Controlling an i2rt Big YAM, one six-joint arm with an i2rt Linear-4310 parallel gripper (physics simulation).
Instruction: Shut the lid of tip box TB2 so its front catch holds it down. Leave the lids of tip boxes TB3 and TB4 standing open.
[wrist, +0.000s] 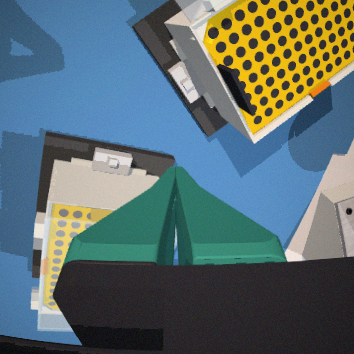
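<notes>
A tip box with a cream body stands on a dark base at the lower left, partly hidden by my gripper. A clear lid shows over its yellow tip rack; how far down the lid sits is unclear. A white catch is at the box's near-centre end. A second tip box at the upper right shows its yellow rack uncovered, with a white catch on its end. No labels show, so I cannot tell which is TB2, TB3 or TB4. My gripper is shut and empty, its tips over the lower-left box's corner.
A cream and grey block stands at the right edge, partly cut off. The boxes stand on a blue surface. Shadows fall at the upper left, along the left edge and beside the upper-right box.
</notes>
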